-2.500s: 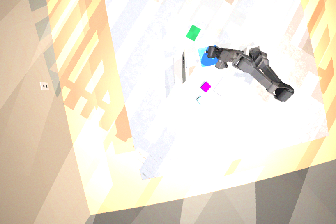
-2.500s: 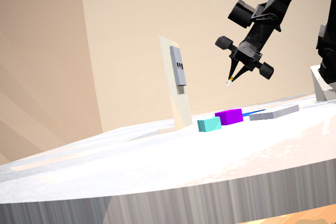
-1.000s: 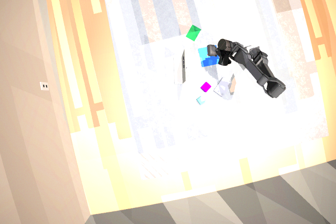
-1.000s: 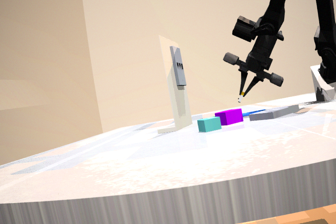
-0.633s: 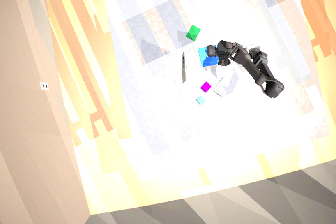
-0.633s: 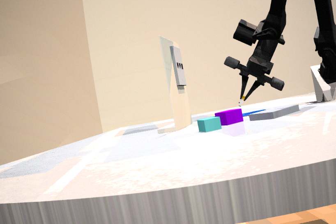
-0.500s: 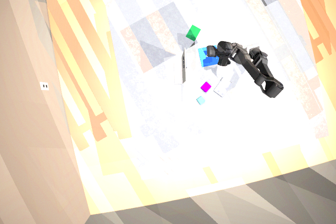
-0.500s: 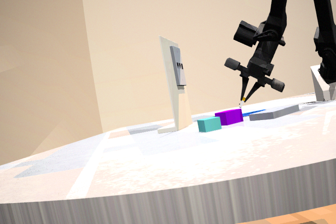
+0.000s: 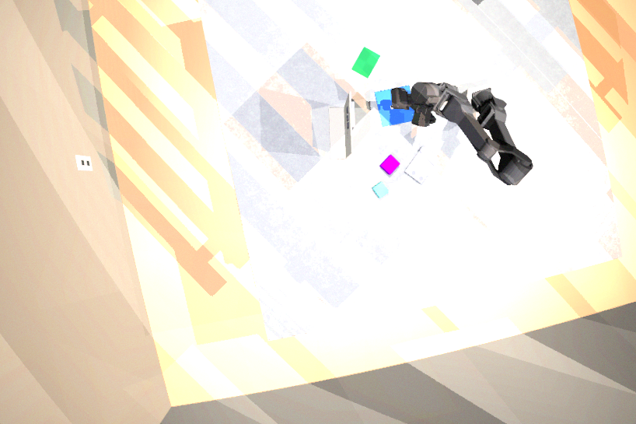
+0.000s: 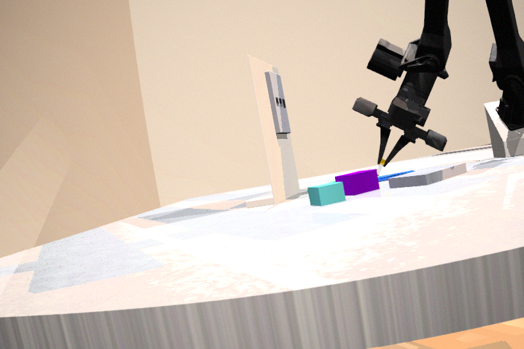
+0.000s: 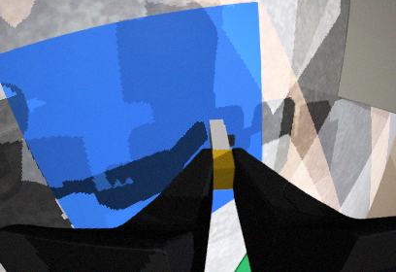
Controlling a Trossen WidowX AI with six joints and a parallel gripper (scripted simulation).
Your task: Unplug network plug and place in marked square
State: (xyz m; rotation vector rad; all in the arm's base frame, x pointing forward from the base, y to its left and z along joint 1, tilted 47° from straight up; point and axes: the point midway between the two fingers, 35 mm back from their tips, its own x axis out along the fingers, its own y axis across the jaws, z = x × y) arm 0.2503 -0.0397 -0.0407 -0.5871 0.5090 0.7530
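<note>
The blue marked square is 1 cm behind my gripper tip and 2 cm below it. Round my gripper tip: green patch (4 cm ahead, 17 cm to the right, 2 cm below); then purple block (7 cm ahead, 18 cm to the left, 1 cm below); then network plug (right at my gripper tip).
</note>
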